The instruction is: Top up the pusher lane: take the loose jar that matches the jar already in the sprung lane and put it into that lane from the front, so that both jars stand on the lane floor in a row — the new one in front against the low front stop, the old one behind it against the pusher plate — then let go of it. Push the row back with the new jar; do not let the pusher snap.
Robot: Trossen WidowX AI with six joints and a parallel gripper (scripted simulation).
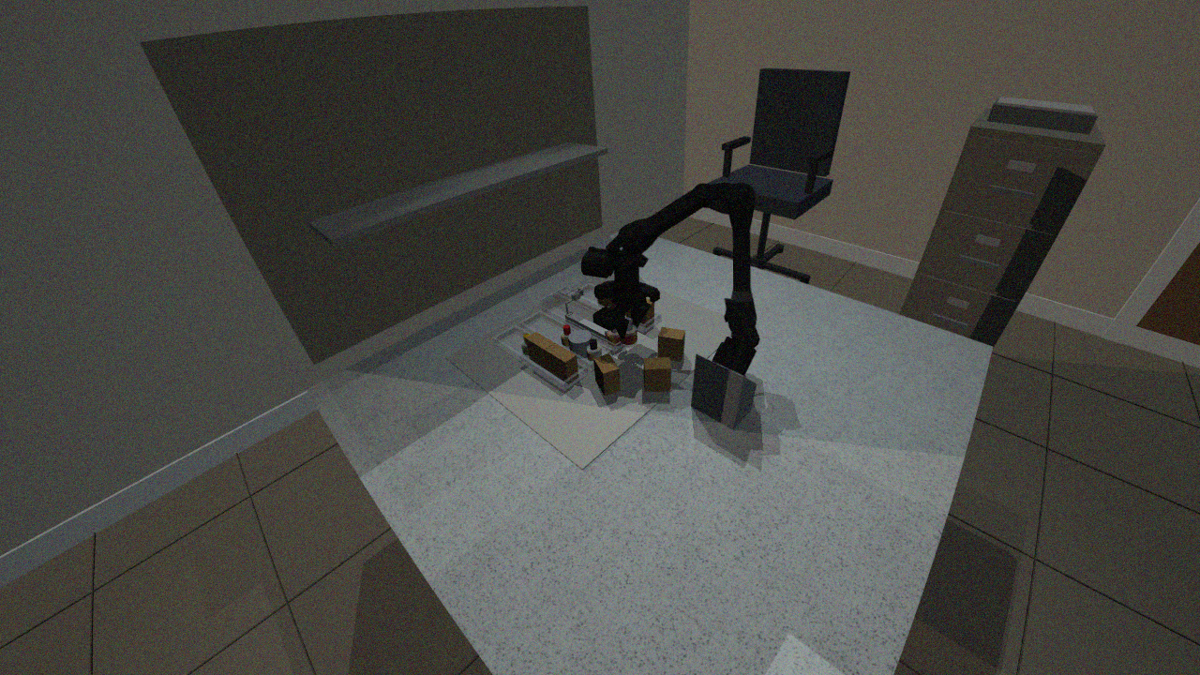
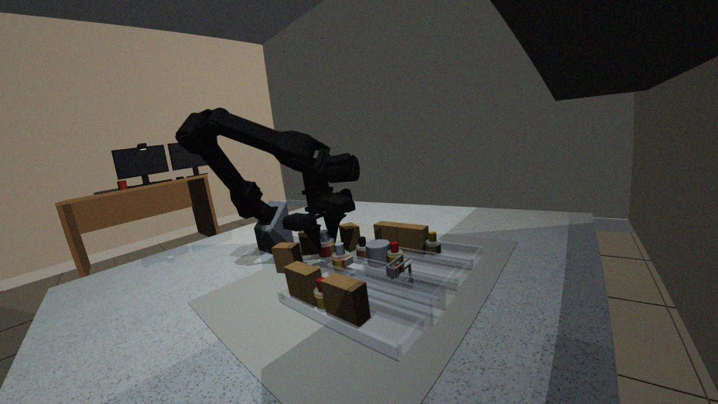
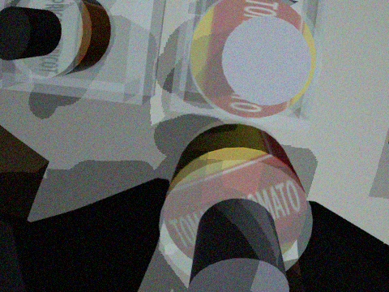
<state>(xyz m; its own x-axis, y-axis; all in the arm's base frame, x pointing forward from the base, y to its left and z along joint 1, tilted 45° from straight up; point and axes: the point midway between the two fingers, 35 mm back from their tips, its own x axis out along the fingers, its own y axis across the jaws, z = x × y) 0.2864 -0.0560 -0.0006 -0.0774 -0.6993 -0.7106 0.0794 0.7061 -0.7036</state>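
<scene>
My gripper tip is 100 mm short of the wide grey can, 70 mm to the right of it and 30 mm above it. The rest, counted from my gripper tip: clear-walled lane: 200 mm ahead, 40 mm to the right, 40 mm below.
</scene>
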